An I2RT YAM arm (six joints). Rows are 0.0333 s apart.
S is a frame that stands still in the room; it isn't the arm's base.
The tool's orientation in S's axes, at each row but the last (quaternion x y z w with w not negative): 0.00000, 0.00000, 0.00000, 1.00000; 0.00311, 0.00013, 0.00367, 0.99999; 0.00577, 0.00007, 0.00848, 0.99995; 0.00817, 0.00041, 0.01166, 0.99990; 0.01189, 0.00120, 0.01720, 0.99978; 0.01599, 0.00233, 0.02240, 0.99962
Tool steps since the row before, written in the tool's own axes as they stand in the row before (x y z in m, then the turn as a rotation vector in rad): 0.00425, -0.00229, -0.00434, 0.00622, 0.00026, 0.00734; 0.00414, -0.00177, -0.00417, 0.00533, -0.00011, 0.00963; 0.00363, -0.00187, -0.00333, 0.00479, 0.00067, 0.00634; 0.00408, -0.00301, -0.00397, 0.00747, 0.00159, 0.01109; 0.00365, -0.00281, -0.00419, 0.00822, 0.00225, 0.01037; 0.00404, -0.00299, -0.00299, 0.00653, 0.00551, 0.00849
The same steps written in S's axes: 0.00425, -0.00229, -0.00434, 0.00622, 0.00026, 0.00734; 0.00415, -0.00171, -0.00418, 0.00533, -0.00013, 0.00963; 0.00366, -0.00177, -0.00335, 0.00478, 0.00068, 0.00635; 0.00415, -0.00285, -0.00402, 0.00744, 0.00158, 0.01111; 0.00373, -0.00258, -0.00426, 0.00817, 0.00228, 0.01040; 0.00415, -0.00271, -0.00310, 0.00632, 0.00552, 0.00864
